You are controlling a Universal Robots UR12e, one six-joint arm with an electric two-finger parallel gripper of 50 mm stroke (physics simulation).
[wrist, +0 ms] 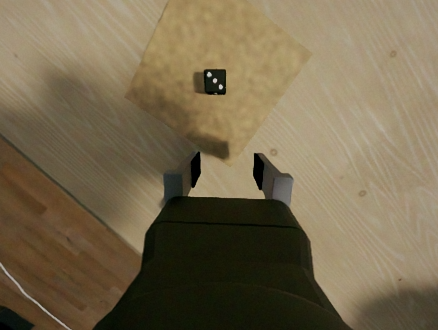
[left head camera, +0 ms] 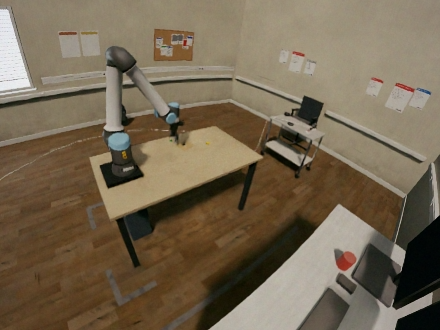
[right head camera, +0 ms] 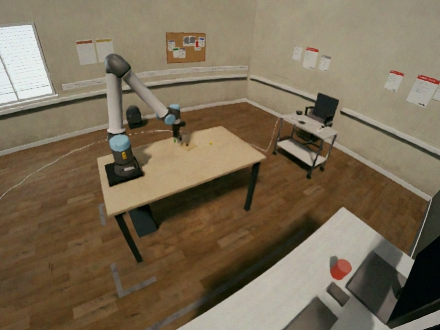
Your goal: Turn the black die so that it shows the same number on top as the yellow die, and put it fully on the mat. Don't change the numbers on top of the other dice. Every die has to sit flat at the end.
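Pixels of known places: gripper, between the fingertips: (wrist: 226, 163) (left head camera: 176, 141) (right head camera: 179, 142); arm's base, origin of its link: (left head camera: 124, 169) (right head camera: 126, 168).
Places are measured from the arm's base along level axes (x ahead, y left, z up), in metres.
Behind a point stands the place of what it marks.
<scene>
The black die (wrist: 215, 81) @[x 0.628, y 0.045, z -0.011 m] (left head camera: 183, 144) @[x 0.617, y 0.042, z -0.018 m] (right head camera: 187, 145) @[x 0.624, y 0.033, z -0.023 m] lies flat on the tan mat (wrist: 270, 60) @[x 0.601, y -0.005, z -0.031 m], well inside its edges, with three white pips on top. My gripper (wrist: 226, 163) @[x 0.571, y 0.095, z 0.005 m] (left head camera: 175, 142) @[x 0.571, y 0.095, z 0.005 m] is open and empty. In the wrist view its fingers stand apart below the mat's near corner, and the die lies beyond the fingertips, not between them. The yellow die (left head camera: 207, 143) @[x 0.829, y -0.070, z -0.025 m] (right head camera: 210, 143) @[x 0.826, y -0.072, z -0.022 m] sits on the table to the right of the mat; its pips are too small to read. It does not show in the wrist view.
A green die (left head camera: 171, 140) @[x 0.576, y 0.181, z -0.023 m] (right head camera: 174, 141) @[x 0.565, y 0.181, z -0.024 m] is on the table close to the gripper in the head views, its pips unreadable. The wooden table (left head camera: 170, 170) @[x 0.299, y -0.193, z -0.036 m] (right head camera: 175, 167) @[x 0.354, y -0.187, z -0.036 m] carries the arm's black base plate (left head camera: 112, 176) @[x -0.111, y -0.028, z 0.000 m]. The table's edge runs along the lower left of the wrist view.
</scene>
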